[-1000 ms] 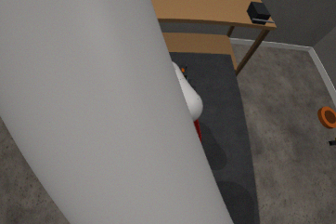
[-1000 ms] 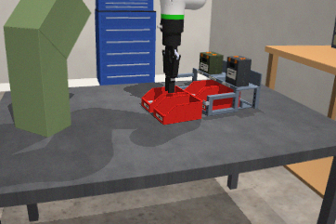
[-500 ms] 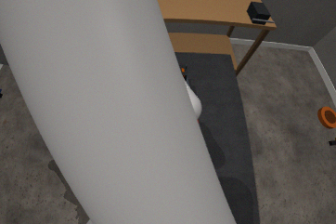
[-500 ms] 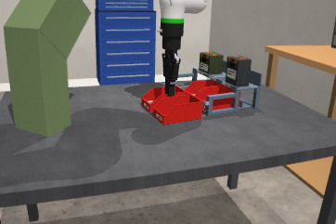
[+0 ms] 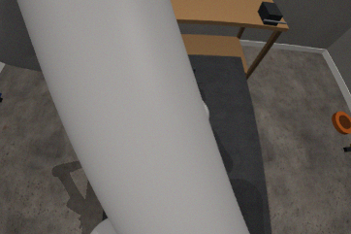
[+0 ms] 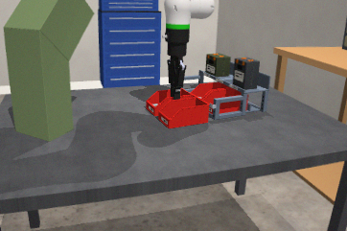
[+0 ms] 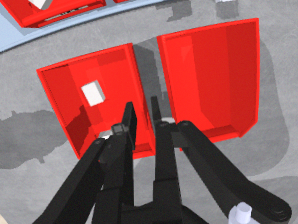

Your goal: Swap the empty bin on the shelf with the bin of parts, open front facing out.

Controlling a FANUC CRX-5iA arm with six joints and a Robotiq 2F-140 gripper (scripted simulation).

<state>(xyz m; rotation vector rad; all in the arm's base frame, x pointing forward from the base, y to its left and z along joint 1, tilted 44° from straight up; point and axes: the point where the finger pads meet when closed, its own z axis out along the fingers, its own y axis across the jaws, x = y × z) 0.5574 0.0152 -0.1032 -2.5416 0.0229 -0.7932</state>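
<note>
Right now the part is 10 mm ahead of my hand, 70 mm to the left of it and 70 mm below it. The rest, counted from my hand: grey shelf: 230 mm ahead, 100 mm to the left, 10 mm below; then dark box: 320 mm ahead, 80 mm above.
</note>
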